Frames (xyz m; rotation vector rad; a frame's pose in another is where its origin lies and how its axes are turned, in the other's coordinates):
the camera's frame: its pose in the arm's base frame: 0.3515 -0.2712 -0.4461 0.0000 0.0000 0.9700
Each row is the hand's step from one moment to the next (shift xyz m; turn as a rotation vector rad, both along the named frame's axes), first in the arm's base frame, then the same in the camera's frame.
Working: the arm's base frame: its pose in the camera's frame: 0.0250 0.4433 0.4461 0.0000 0.0000 -0.9700

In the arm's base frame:
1: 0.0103 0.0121 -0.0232 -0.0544 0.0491 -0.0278
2: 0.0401 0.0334 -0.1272 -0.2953 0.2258 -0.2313
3: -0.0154 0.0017 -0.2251 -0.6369 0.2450 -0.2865
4: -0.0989 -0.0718 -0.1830 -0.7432 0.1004 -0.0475
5: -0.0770 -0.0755 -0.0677 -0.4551 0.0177 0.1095
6: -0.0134 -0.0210 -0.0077 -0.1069 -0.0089 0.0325
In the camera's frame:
1: 0.0158 -0.0017 -0.0232 0.0097 0.0726 -0.0278
2: 0.0502 -0.0142 -0.1272 0.0193 0.3712 -0.2313
3: -0.0073 0.0137 -0.2251 -0.1579 0.6639 -0.2865
4: -0.1151 0.0410 -0.1830 -0.3373 0.6698 -0.0475
5: -0.1058 0.0208 -0.0677 -0.2427 0.3854 0.1095
6: -0.0249 -0.0008 -0.0077 -0.0678 0.0831 0.0325

